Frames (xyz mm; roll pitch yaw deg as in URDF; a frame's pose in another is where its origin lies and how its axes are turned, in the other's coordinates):
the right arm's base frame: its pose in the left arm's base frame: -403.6 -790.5 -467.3 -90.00 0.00 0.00
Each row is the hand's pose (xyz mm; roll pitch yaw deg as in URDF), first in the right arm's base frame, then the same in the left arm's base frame.
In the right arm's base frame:
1: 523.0 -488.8 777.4 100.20 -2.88 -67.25
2: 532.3 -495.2 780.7 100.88 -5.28 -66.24
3: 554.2 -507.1 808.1 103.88 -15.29 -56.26
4: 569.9 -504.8 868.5 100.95 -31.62 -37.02
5: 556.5 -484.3 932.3 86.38 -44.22 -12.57
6: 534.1 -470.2 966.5 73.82 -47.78 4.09
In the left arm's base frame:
1: 119.4 -13.1 21.5 3.37 -67.08 7.41
2: 128.7 -9.8 27.9 -0.93 -65.69 12.92
3: 150.6 17.6 39.8 -7.66 -53.33 26.21
4: 166.3 78.0 37.5 -10.62 -30.84 37.64
5: 152.9 141.8 17.0 -12.46 -8.97 44.91
6: 130.5 176.0 2.9 -13.15 2.75 47.85

